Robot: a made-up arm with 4 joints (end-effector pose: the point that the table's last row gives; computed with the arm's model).
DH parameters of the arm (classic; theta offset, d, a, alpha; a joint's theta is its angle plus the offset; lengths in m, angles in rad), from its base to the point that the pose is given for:
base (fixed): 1.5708 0.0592 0 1.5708
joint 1: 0 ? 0.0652 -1.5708
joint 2: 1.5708 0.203 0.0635 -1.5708
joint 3: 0 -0.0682 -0.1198 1.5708
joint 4: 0.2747 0 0.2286 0
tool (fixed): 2.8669 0.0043 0 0
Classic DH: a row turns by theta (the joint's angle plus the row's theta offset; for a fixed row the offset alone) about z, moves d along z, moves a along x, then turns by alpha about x.
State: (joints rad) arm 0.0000 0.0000 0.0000 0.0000
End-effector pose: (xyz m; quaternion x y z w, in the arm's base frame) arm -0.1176 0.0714 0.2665 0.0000 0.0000 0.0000 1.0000
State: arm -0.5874 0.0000 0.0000 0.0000
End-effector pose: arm -0.1176 0.1743 0.1922 -0.2895 0.0000 0.0000 0.9572
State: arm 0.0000 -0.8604 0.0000 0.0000
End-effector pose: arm -0.0560 0.1934 0.2665 0.0000 0.0000 -0.4170 0.9089
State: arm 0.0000 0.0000 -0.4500 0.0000
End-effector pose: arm -0.1058 0.0714 0.3097 0.0000 0.2231 0.0000 0.9748
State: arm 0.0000 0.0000 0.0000 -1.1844
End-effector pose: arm -0.0380 0.3138 0.2665 0.0000 0.0000 -0.5582 0.8297
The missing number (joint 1, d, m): 0.0461
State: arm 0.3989 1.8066 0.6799 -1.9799
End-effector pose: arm -0.2523 -0.0748 0.3543 0.4961 0.1197 -0.0590 0.8580
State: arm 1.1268 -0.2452 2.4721 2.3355
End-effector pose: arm -0.2707 -0.3169 0.3155 -0.6793 -0.3728 0.1006 0.6241
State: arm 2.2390 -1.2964 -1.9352 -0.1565
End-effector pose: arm 0.0800 -0.2968 -0.0517 -0.5754 -0.6415 -0.4596 0.2149
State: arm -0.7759 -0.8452 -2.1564 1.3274
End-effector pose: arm -0.1601 0.1065 0.0876 0.5480 0.4226 -0.0507 0.7201
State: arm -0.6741 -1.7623 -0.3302 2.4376
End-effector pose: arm -0.0275 -0.0722 0.2460 -0.1739 0.0298 0.3358 0.9253
